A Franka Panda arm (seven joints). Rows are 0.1 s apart.
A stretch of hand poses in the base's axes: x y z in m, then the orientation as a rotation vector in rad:
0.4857, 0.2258, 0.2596, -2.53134, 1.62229, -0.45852
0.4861, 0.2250, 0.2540, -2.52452, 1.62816, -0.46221
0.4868, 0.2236, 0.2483, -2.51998, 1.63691, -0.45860
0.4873, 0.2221, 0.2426, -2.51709, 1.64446, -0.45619
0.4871, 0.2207, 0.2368, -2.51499, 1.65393, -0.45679
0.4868, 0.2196, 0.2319, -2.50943, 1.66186, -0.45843
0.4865, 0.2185, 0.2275, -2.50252, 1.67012, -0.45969
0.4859, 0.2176, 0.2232, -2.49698, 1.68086, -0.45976
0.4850, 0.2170, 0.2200, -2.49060, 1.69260, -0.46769
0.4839, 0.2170, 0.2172, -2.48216, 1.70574, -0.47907
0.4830, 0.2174, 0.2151, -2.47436, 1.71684, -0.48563
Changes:
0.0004, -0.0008, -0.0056, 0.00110, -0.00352, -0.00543
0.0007, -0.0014, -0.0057, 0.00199, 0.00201, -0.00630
0.0005, -0.0015, -0.0057, 0.00064, 0.00196, -0.00524
-0.0002, -0.0014, -0.0058, -0.00200, 0.00160, -0.00641
-0.0003, -0.0011, -0.0049, 0.00039, -0.00119, -0.00632
-0.0003, -0.0011, -0.0044, 0.00136, -0.00162, -0.00683
-0.0006, -0.0009, -0.0043, 0.00012, 0.00049, -0.00798
-0.0009, -0.0006, -0.0032, -0.00348, -0.00319, -0.00922
-0.0011, 0.0000, -0.0028, -0.00430, -0.00534, -0.01077
-0.0009, 0.0004, -0.0021, -0.00176, -0.00346, -0.00910

